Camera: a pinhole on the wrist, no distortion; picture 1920 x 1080 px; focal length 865.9 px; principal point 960.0 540.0 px. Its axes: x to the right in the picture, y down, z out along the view. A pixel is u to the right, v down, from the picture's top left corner.
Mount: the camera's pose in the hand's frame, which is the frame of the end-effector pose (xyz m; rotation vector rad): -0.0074 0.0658 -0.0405 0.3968 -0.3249 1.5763
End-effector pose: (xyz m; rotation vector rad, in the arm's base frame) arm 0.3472 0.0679 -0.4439 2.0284 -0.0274 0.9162
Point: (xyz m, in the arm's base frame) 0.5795 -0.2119 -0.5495
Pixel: 1261.9 522.9
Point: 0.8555 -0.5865 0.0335
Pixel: outside the picture
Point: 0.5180 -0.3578 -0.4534
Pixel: 1738.7 579.7
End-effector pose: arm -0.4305 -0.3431 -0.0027 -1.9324 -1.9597 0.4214
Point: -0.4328 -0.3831 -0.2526
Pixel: 1592.2 744.7
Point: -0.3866 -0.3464 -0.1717
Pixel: 1749.4 587.5
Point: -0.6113 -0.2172 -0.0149
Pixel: 429.5 87.5
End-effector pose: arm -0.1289 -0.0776 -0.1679 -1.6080 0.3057 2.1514
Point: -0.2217 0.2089 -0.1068
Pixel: 628.9 518.5
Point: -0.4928 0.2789 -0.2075
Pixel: 1002.3 257.5
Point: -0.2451 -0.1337 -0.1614
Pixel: 1778.9 407.8
